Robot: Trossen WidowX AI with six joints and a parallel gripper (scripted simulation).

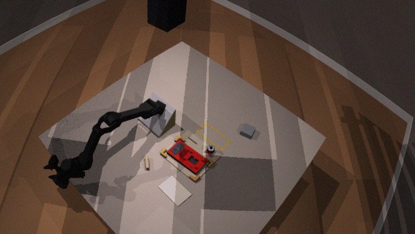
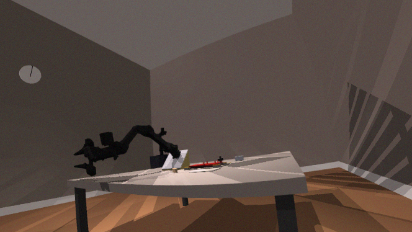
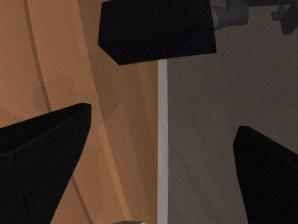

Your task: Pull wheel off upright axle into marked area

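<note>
Now: gripper tip 720 mm to the right of the wheel, 540 mm short of it and 80 mm above it. Also, from my gripper tip: upright axle 720 mm to the left, 530 mm ahead, 80 mm below; then small wooden stick 450 mm to the left, 320 mm ahead, 100 mm below; then small grey block 980 mm to the left, 630 mm ahead, 100 mm below.
</note>
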